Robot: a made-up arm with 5 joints.
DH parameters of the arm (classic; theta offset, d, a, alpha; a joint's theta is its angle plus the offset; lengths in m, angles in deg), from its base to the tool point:
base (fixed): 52.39 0 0.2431 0
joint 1: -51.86 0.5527 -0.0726 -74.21
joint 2: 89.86 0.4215 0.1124 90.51
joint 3: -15.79 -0.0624 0.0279 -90
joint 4: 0 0.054 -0.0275 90
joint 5: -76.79 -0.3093 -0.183 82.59
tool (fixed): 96.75 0.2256 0 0
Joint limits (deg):
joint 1: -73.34..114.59
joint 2: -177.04..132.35
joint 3: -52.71..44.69
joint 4: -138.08..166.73
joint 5: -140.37..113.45
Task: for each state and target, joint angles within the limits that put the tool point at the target. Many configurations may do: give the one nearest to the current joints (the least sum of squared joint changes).
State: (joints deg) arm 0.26 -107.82 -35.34 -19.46 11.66
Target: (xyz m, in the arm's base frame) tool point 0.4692 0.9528 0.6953
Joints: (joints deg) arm -10.71 -122.29 -49.89 24.06 -7.44
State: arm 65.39 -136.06 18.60 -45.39 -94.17
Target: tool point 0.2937 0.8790 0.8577
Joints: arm 26.08 -125.50 -0.27 -40.68 -100.11
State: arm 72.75 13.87 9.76 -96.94 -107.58
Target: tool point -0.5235 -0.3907 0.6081
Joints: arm 95.00 62.66 10.82 -69.47 -87.22
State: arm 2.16 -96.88 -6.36 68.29 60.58
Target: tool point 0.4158 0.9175 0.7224
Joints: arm -30.02 -99.43 -42.10 44.80 27.66
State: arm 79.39 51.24 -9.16 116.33 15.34
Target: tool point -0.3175 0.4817 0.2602
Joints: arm 56.85 44.90 -16.18 143.12 16.27
